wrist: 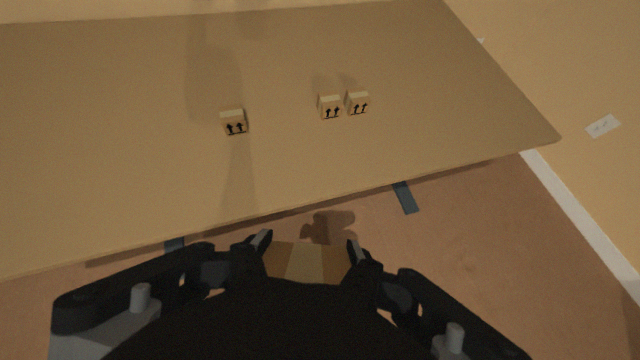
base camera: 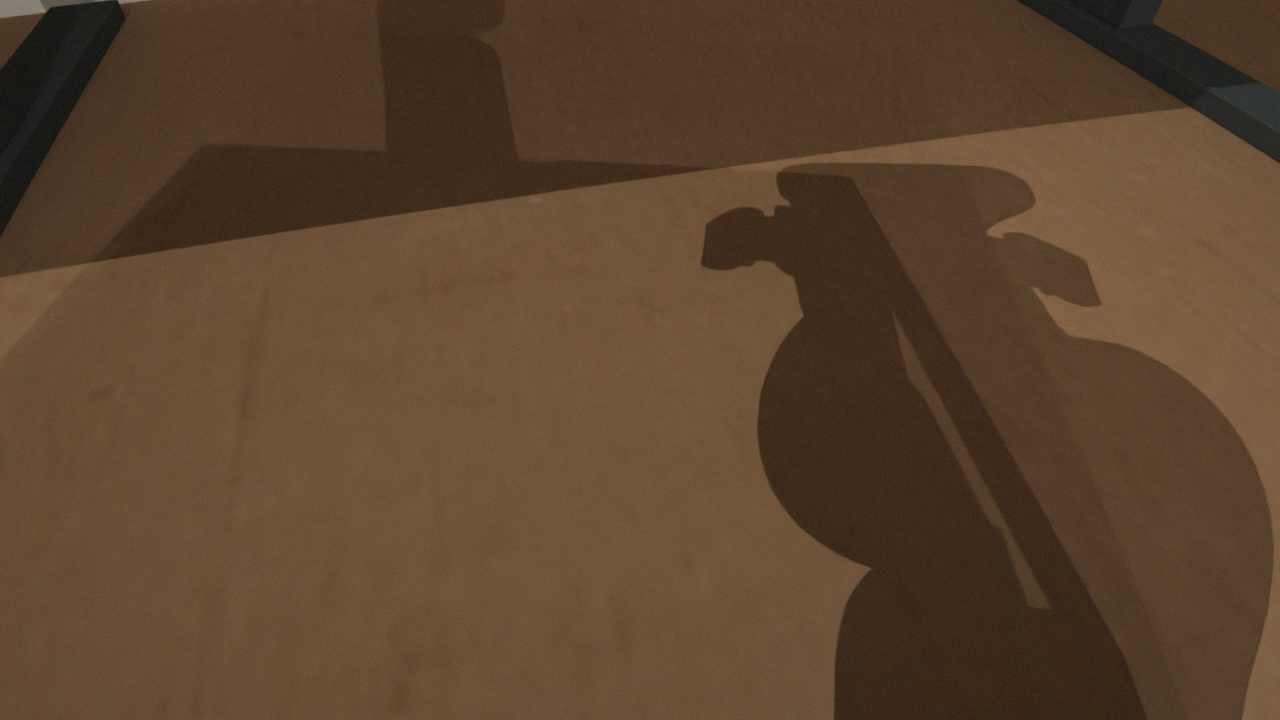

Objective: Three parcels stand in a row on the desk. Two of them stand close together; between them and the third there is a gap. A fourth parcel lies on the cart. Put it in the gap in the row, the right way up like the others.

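Frame: origin at the arm's base, x ahead, y left, z up, level; centimetres.
Where they show: gripper, between the fingertips: [wrist: 308, 247].
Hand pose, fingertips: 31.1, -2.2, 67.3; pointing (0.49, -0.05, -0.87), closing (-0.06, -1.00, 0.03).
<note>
Each offset is from my fingertips to the top centre of the thing, as dx, dy, dz. Level surfaces: height alone.
In the wrist view three small cardboard parcels stand in a row on the desk @[dz -34.9] [wrist: 125, 165], each with two black arrows pointing up and a pale tape strip on top. The left parcel @[+36.1, +20.5, -29.5] [wrist: 234, 122] stands apart; a wide gap separates it from the middle parcel @[+44.8, -3.8, -29.5] [wrist: 330, 106] and the right parcel @[+47.4, -11.6, -29.5] [wrist: 358, 103], which stand close together. My gripper [wrist: 308, 247] is shut on the fourth parcel @[-3.7, +0.1, +5.2] [wrist: 306, 262], brown with a pale tape strip on the face that shows. It is held in front of the desk's near edge in the view. No arrows show on it; its lower part is hidden by the gripper.
Desk legs [wrist: 405, 197] [base camera: 58, 98] stand below the desk. A wall with a white baseboard [wrist: 575, 210] and an outlet plate @[+84.1, -146.8, -61.2] [wrist: 602, 126] is at the right. In the base camera view, shadows of the arm and gripper fall on the brown floor @[dz -106.9] [base camera: 447, 447]. The cart does not show.
</note>
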